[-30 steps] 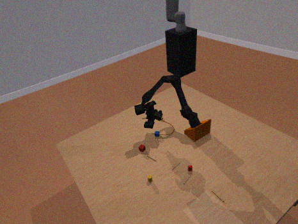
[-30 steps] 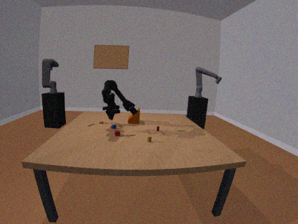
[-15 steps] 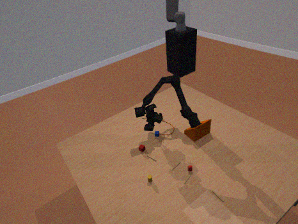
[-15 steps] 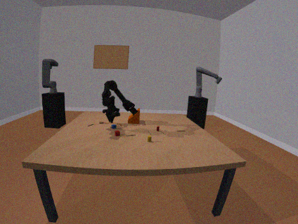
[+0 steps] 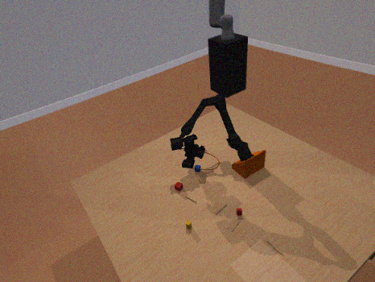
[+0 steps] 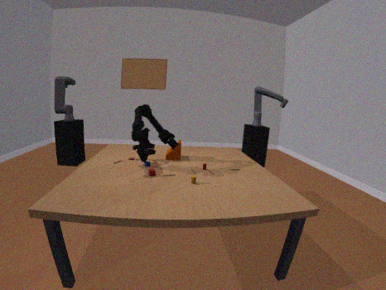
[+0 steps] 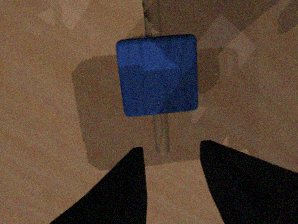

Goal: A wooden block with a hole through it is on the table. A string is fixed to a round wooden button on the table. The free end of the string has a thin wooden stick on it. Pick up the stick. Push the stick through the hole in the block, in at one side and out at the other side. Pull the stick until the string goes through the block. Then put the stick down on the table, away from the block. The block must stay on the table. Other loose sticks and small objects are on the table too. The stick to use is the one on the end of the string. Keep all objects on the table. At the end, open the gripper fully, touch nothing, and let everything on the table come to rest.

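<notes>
Now: the blue cube 20 mm to the left of my gripper tip, 20 mm below it and 20 mm behind it. The rest, counted from my gripper tip: red cube: 140 mm ahead, 70 mm to the left, 20 mm below; short stick: 200 mm to the right, 90 mm behind, 30 mm below; round wooden button: 160 mm behind, 120 mm to the right, 30 mm below.
</notes>
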